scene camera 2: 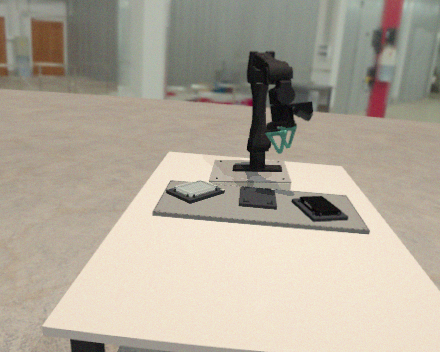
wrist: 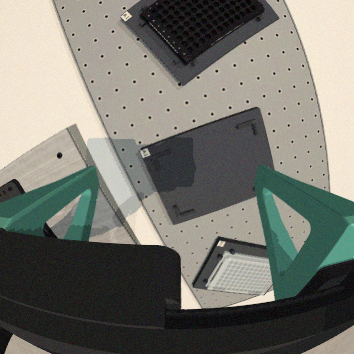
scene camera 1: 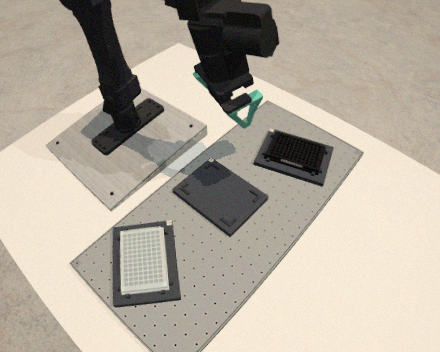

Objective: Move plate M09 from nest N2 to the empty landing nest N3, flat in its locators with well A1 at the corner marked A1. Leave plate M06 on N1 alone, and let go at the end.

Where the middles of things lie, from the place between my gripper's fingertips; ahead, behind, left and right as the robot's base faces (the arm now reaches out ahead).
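From my hand: dark nest [scene camera 1: 225, 199] 70 mm to the right, 30 mm ahead, 160 mm below; clear well plate [scene camera 1: 143, 264] 30 mm ahead, 280 mm to the right, 150 mm below; black well plate [scene camera 1: 305, 155] 130 mm to the left, 90 mm ahead, 150 mm below.
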